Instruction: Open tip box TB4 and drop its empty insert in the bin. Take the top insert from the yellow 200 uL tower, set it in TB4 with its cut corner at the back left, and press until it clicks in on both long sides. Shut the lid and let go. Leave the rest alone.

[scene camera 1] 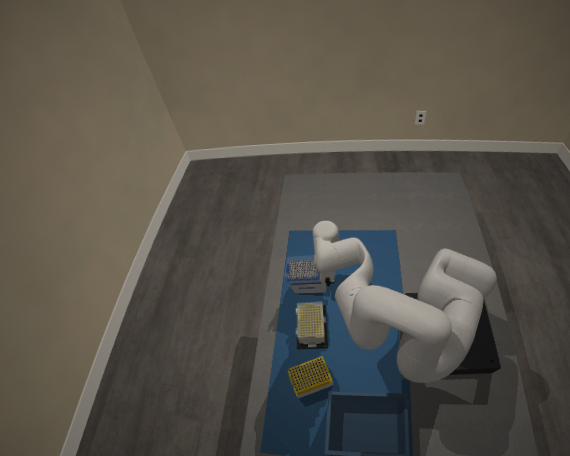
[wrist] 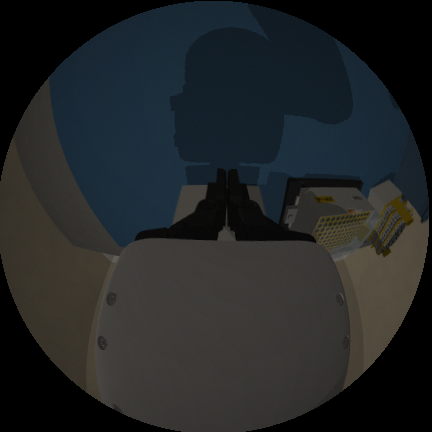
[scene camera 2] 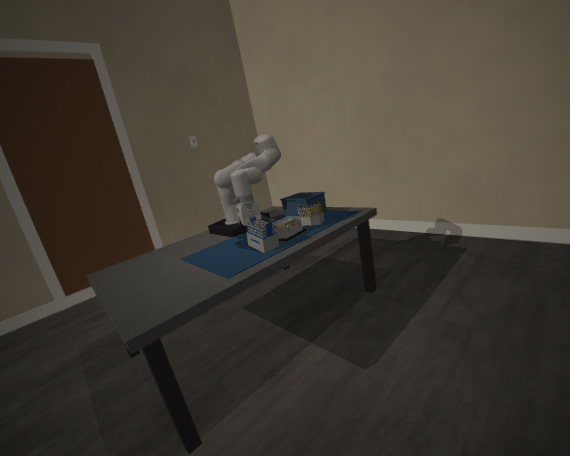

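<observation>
Tip box TB4 sits in a black holder. Its yellow grid shows pale, as if under a clear lid; the lid's latching cannot be told. The yellow tower stands turned at an angle beyond TB4, its top grid yellow with dark holes. The bin is blue and open; no insert shows in it in scene camera 1. My gripper is shut and empty, pointing down beside the blue-and-white tower; in scene camera 1 the arm mostly hides it.
The blue-and-white tower stands close beside my fingers, partly hidden behind them in the wrist view. A blue mat lies on the grey table. The arm's black base is across from TB4.
</observation>
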